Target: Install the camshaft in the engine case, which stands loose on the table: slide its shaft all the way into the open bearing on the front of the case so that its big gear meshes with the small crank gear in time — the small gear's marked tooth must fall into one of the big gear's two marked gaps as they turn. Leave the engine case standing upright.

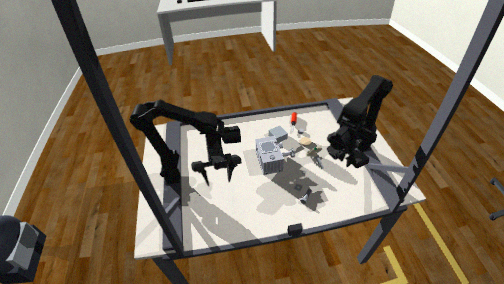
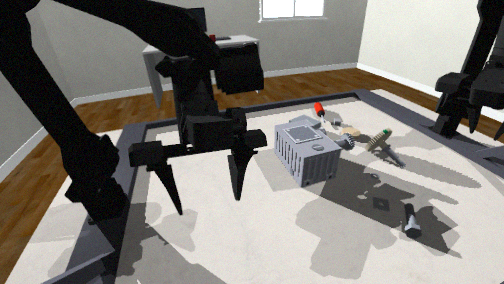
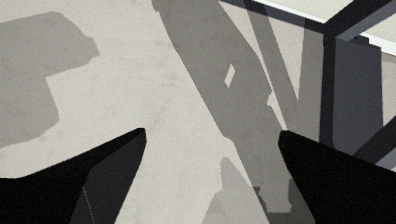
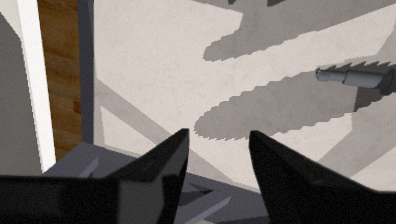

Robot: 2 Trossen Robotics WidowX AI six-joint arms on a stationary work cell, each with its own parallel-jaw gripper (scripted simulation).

Path:
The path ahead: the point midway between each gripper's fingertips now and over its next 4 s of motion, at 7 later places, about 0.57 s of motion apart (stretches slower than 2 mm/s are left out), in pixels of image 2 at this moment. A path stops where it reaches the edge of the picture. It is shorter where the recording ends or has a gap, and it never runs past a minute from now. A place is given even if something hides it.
My left gripper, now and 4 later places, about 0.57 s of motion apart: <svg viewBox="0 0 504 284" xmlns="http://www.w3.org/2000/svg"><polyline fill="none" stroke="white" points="210,207 228,196 271,143 284,63 273,11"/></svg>
My right gripper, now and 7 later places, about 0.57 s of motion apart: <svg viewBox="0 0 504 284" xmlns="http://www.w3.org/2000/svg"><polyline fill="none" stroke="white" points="483,136 457,126 428,120 406,120 402,120 398,123 390,131 385,134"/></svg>

